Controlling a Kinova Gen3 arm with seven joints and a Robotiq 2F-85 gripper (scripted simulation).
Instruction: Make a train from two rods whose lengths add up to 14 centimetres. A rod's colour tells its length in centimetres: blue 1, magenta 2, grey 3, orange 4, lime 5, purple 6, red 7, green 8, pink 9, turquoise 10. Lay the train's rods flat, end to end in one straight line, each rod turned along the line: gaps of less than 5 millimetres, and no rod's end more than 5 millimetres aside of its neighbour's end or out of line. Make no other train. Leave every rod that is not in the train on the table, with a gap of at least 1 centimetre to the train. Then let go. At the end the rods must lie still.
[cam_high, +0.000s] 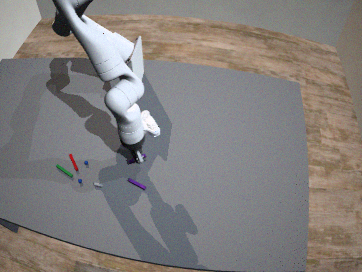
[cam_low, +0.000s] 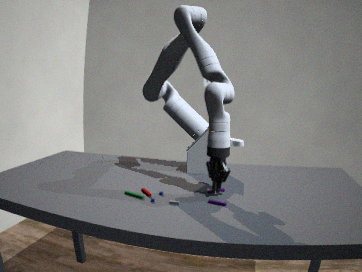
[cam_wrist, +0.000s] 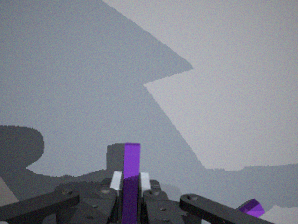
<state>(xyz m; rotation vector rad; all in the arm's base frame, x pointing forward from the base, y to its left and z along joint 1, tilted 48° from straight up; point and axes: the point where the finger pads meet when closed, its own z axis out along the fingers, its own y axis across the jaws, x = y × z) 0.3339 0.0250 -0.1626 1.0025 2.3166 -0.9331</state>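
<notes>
The green rod lies 110 mm ahead of my hand, 250 mm to the right of it and 30 mm below it. The rest, counted from my hand: red rod: 70 mm ahead, 230 mm to the right, 30 mm below; grey rod: 120 mm ahead, 110 mm to the right, 30 mm below.
</notes>
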